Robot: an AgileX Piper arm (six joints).
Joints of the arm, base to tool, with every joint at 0 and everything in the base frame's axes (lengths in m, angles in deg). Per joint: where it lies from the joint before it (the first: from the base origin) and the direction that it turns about. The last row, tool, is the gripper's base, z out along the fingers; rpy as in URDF.
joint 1: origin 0 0 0.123 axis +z
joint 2: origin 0 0 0 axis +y
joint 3: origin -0.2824 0 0.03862 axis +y
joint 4: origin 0.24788 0 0.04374 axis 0.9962 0 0.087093
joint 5: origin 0 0 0 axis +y
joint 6: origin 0.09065 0 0.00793 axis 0.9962 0 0.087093
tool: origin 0 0 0 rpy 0 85.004 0
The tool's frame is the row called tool.
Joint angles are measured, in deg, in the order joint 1, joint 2, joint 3, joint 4, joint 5, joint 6. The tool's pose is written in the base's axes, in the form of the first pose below.
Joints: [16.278 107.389 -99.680 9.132 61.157 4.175]
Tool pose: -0.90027, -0.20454, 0.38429, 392.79; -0.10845, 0.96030, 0.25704, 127.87; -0.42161, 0.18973, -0.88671, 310.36; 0, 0, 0, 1
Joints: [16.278 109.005 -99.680 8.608 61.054 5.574]
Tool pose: -0.91422, -0.17834, 0.36385, 398.04; -0.09180, 0.96575, 0.24269, 128.65; -0.39467, 0.18847, -0.89928, 298.60; 0, 0, 0, 1
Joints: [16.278 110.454 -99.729 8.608 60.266 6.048]
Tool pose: -0.91986, -0.16681, 0.35502, 403.38; -0.08317, 0.96744, 0.23906, 130.11; -0.38333, 0.19037, -0.90378, 288.71; 0, 0, 0, 1
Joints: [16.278 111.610 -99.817 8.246 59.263 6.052]
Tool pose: -0.91981, -0.16505, 0.35597, 408.20; -0.08395, 0.96900, 0.23237, 130.88; -0.38329, 0.18385, -0.90515, 281.12; 0, 0, 0, 1
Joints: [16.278 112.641 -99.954 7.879 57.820 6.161]
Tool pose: -0.91613, -0.16266, 0.36641, 413.27; -0.08115, 0.97031, 0.22786, 131.67; -0.39259, 0.17902, -0.90212, 274.91; 0, 0, 0, 1
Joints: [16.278 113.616 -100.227 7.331 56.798 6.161]
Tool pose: -0.91306, -0.16308, 0.37381, 417.78; -0.08336, 0.97185, 0.22038, 132.11; -0.39922, 0.17006, -0.90094, 269.45; 0, 0, 0, 1
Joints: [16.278 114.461 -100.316 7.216 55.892 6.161]
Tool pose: -0.91198, -0.16197, 0.37690, 421.28; -0.08243, 0.97237, 0.21840, 132.87; -0.40186, 0.16811, -0.90014, 263.99; 0, 0, 0, 1
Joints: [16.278 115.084 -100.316 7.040 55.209 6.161]
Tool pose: -0.91132, -0.16134, 0.37876, 423.75; -0.08272, 0.97300, 0.21546, 133.28; -0.40330, 0.16502, -0.90007, 259.60; 0, 0, 0, 1
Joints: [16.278 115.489 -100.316 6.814 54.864 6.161]
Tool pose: -0.91129, -0.16133, 0.37884, 425.23; -0.08436, 0.97369, 0.21170, 133.37; -0.40302, 0.16096, -0.90092, 256.65; 0, 0, 0, 1
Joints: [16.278 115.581 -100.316 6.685 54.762 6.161]
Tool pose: -0.91096, -0.16164, 0.37951, 425.63; -0.08539, 0.97399, 0.20987, 133.30; -0.40356, 0.15877, -0.90107, 255.98; 0, 0, 0, 1
